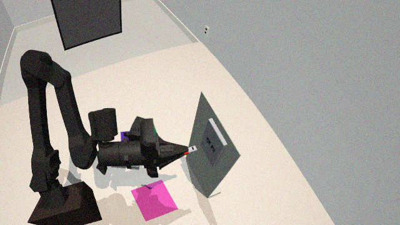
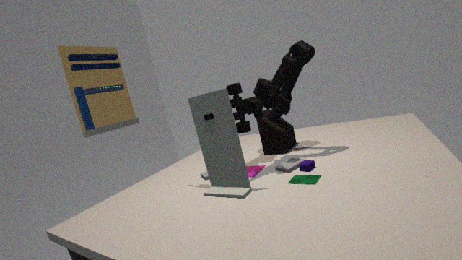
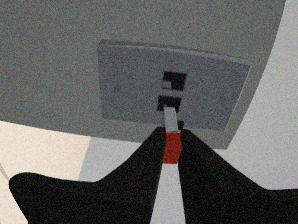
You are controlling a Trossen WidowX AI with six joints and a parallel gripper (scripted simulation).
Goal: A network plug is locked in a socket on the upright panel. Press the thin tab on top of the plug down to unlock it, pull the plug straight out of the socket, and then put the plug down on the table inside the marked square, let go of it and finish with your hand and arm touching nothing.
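The magenta square is 10 cm behind my gripper tip, 3 cm to the right of it and 27 cm below it. Also, from my gripper tip: green board 5 cm behind, 24 cm to the left, 27 cm below; then network plug right at my gripper tip; then grey socket panel 7 cm ahead, 11 cm below.
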